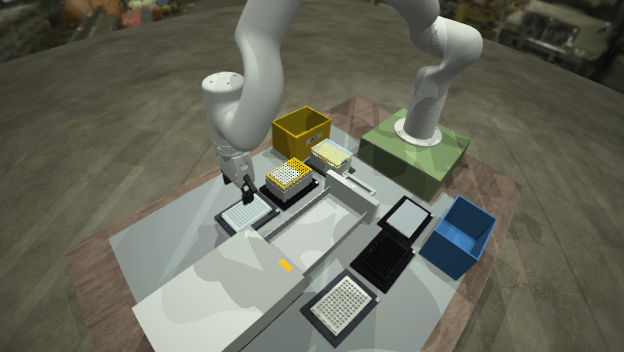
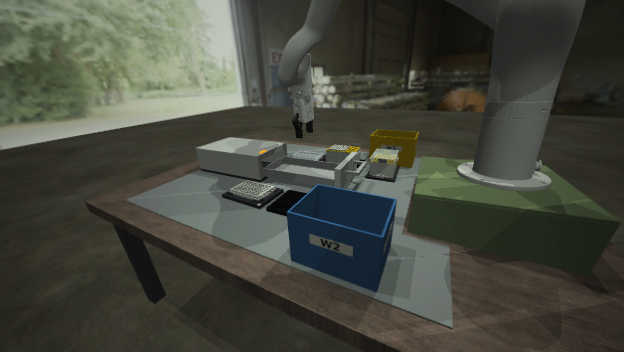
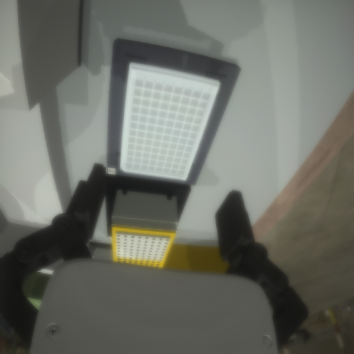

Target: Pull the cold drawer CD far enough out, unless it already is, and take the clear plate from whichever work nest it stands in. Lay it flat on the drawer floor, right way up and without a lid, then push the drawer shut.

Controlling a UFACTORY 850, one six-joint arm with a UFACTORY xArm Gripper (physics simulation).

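The clear plate lies flat in a dark work nest beside the drawer housing. Its wells face up; I cannot tell surely whether a lid is on it. The cold drawer stands pulled out of the housing, and its visible floor is bare. My gripper is open and empty. It hangs above the plate's side of the bench, with its fingers apart and not touching the plate.
A yellow-topped tip rack stands beside the plate's nest. Beyond are a lidded rack and a yellow bin. Across the drawer are a white plate, a black plate, a pale flat piece and a blue bin.
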